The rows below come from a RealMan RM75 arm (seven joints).
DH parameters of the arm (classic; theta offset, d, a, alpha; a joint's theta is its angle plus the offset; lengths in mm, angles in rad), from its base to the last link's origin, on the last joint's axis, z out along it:
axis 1: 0 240.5 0 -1.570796
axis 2: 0 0 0 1.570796
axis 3: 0 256 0 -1.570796
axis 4: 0 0 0 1.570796
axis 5: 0 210 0 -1.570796
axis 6: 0 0 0 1.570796
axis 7: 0 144 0 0
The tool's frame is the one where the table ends.
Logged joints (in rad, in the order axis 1, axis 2, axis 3, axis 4, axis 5, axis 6, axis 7), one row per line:
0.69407, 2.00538, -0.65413, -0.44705, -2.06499, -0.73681, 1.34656
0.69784, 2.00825, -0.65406, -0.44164, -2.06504, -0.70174, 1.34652
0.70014, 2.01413, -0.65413, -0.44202, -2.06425, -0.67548, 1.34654
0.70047, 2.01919, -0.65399, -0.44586, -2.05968, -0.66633, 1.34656
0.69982, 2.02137, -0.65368, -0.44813, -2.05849, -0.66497, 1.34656
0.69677, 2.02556, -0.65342, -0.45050, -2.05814, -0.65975, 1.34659
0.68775, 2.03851, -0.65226, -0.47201, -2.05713, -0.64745, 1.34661
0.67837, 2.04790, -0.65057, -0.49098, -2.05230, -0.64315, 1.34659
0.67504, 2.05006, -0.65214, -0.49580, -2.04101, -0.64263, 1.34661
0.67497, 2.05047, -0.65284, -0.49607, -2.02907, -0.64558, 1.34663
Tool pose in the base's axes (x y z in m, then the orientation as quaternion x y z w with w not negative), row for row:
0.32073, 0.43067, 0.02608, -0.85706, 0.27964, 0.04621, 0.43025
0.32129, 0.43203, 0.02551, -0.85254, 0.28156, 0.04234, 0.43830
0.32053, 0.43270, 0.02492, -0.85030, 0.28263, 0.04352, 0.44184
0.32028, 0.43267, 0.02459, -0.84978, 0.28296, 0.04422, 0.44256
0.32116, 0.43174, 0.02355, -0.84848, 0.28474, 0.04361, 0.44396
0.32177, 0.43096, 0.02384, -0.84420, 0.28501, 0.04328, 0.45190
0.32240, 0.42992, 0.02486, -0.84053, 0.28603, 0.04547, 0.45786
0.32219, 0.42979, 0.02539, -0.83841, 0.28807, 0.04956, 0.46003
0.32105, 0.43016, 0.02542, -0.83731, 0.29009, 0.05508, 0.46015
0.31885, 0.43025, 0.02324, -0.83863, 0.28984, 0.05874, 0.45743
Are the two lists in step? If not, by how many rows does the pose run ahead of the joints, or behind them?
The pose runs 1 row ahead of the joints: the pose in row i belongs to the joints in row i + 1.
